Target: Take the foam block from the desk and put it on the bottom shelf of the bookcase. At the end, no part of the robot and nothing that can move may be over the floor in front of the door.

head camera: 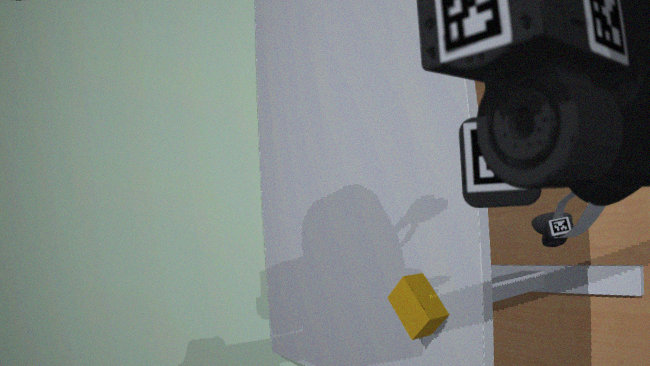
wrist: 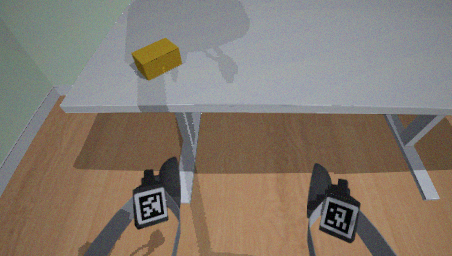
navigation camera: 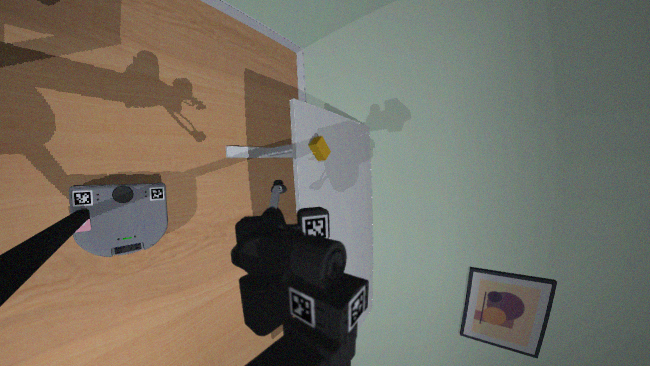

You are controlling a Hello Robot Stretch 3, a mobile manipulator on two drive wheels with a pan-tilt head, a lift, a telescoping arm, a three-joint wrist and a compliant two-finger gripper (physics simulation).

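Where they show: gripper, fingertip midpoint: (wrist: 243, 179) (navigation camera: 280, 208); robot's base, origin of the base link: (navigation camera: 123, 193).
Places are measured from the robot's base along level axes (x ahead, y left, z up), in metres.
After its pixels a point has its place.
Note:
A yellow foam block (head camera: 417, 306) @[y -0.627, x 0.180, z 0.765 m] (navigation camera: 319, 148) @[y -0.621, x 0.182, z 0.765 m] (wrist: 157, 60) @[y -0.623, x 0.173, z 0.759 m] lies on the white desk (head camera: 350, 125) @[y -0.865, x -0.144, z 0.720 m] (navigation camera: 350, 220) @[y -0.965, x -0.203, z 0.720 m] (wrist: 325, 65) @[y -0.682, x -0.206, z 0.720 m], near its left end and front edge in the wrist view. My gripper (wrist: 243, 179) @[y -0.315, x -0.021, z 0.873 m] is open, with its two fingers wide apart and no object between them. It is in front of the desk's front edge, and the block is beyond it to the left. A fingertip also shows in the head view and the navigation view; the rest of the gripper is partly hidden behind the wrist there. The bookcase and the door do not show.
Desk legs (wrist: 186, 185) (wrist: 422, 182) stand on the wooden floor, with feet reaching out past the desk's front edge. A green wall (head camera: 125, 150) @[y -1.352, x -0.134, z 1.092 m] runs behind the desk. A framed picture (navigation camera: 515, 310) @[y -1.375, x -0.773, z 1.674 m] hangs on it. My base (navigation camera: 120, 220) @[y 0.016, x -0.107, z 0.160 m] is at the lower left in the navigation view.

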